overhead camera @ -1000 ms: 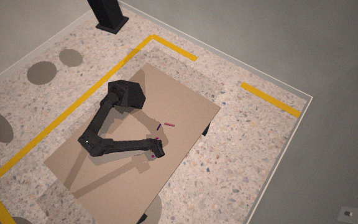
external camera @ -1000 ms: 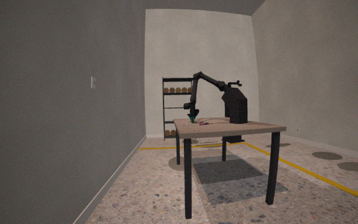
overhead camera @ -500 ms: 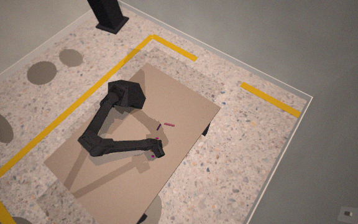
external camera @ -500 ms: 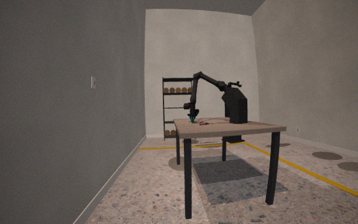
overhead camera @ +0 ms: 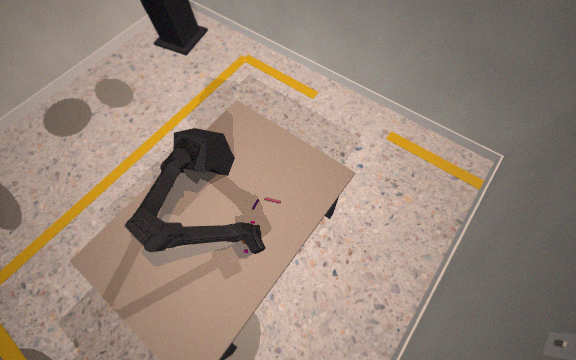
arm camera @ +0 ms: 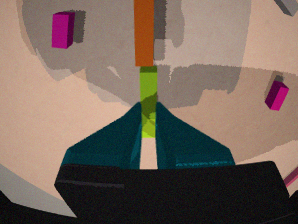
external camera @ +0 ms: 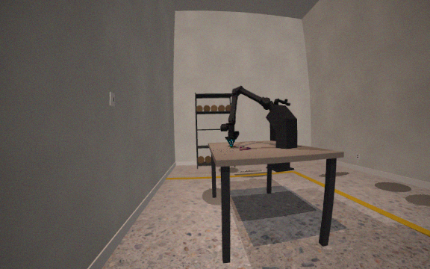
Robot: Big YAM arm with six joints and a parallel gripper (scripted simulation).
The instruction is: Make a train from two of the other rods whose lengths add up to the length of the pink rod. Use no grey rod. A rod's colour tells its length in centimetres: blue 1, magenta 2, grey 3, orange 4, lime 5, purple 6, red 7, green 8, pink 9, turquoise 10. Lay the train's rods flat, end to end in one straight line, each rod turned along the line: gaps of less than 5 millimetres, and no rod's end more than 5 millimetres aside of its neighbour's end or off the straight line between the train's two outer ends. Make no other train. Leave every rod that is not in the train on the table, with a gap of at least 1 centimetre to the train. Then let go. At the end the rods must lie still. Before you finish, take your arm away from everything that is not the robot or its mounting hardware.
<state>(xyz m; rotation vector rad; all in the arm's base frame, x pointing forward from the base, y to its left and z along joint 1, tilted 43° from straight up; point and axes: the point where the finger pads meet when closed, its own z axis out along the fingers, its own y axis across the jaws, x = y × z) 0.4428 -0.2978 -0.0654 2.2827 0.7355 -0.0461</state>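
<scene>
The lime rod lies 10 mm below my hand. Round my hand: purple rod 100 mm behind, 170 mm to the left, 10 mm below; grey rod 120 mm behind, 20 mm to the left, 10 mm below; orange rod 40 mm behind, 30 mm to the right, 10 mm below.
</scene>
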